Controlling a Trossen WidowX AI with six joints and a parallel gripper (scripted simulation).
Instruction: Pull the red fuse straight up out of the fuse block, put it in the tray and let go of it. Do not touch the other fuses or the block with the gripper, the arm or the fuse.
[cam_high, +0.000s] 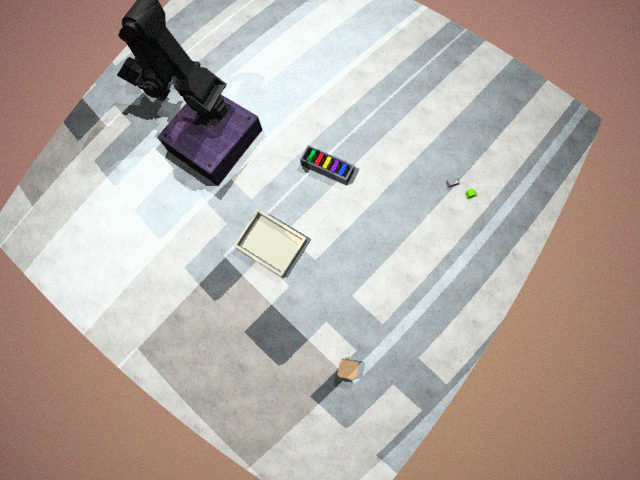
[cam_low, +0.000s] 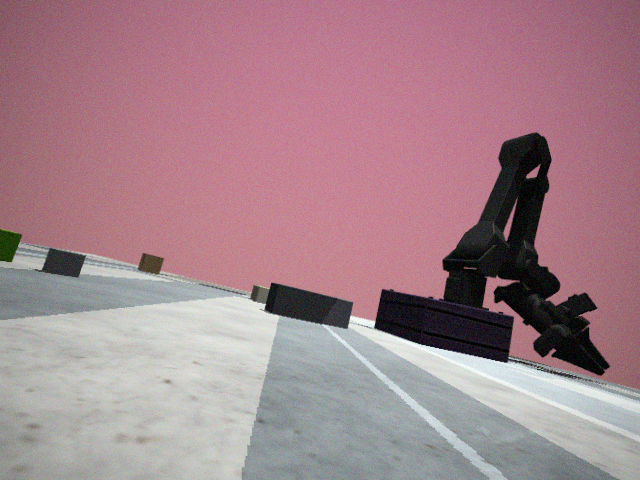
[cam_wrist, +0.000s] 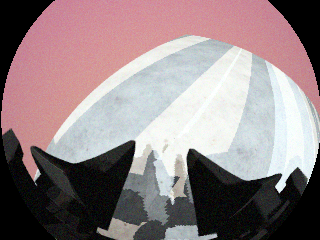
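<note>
Now: the red fuse 530 mm ahead of my gripper tip and 80 mm to the right of it. The rest, counted from my gripper tip: small green cube (870 mm ahead, 50 mm to the left, 10 mm below); small dark piece (820 mm ahead, 50 mm to the left, 10 mm below); cream tray (530 mm ahead, 300 mm to the right, 20 mm below).
</note>
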